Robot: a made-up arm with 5 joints.
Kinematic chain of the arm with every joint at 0, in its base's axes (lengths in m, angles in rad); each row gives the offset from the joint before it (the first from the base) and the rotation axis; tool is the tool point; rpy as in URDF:
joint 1: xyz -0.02 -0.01 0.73 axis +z
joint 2: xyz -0.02 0.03 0 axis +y
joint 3: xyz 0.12 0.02 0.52 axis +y
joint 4: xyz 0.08 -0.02 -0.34 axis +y
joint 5: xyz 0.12 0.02 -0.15 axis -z
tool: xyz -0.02 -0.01 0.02 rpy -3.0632 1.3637 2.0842
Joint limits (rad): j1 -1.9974..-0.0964 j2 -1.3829..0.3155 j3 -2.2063..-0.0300 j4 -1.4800..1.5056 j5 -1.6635..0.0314
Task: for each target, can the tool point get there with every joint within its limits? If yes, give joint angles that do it. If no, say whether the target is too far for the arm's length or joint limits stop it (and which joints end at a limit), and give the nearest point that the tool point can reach.
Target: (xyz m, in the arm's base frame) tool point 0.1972 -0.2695 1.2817
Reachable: yes | joints -0.9576 -0.4798 -0.6630 -0.2690 -1.3544
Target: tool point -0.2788 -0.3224 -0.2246
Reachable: no: joint limits stop it (at a limit: joint 1, joint 2, joint 5) | nearest point -0.1187 -0.3020 0.6551 | short by 0.894 m
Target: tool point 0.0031 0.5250 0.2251
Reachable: no: joint limits stop it (at a limit: joint 1, joint 2, joint 3, joint 5) | nearest point 0.1452 0.0052 0.6684 | short by 0.698 m
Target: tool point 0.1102 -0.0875 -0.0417
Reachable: no: joint limits stop it (at a limit: joint 2, joint 3, joint 5) | nearest point 0.1695 -0.1228 0.6541 | short by 0.699 m
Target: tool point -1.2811 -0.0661 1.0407
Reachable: no: too far | nearest point -0.9159 0.1078 1.1577 | short by 0.421 m
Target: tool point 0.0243 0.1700 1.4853
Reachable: yes | joints -1.6620 -0.9838 -0.9916 -0.8675 -1.1719
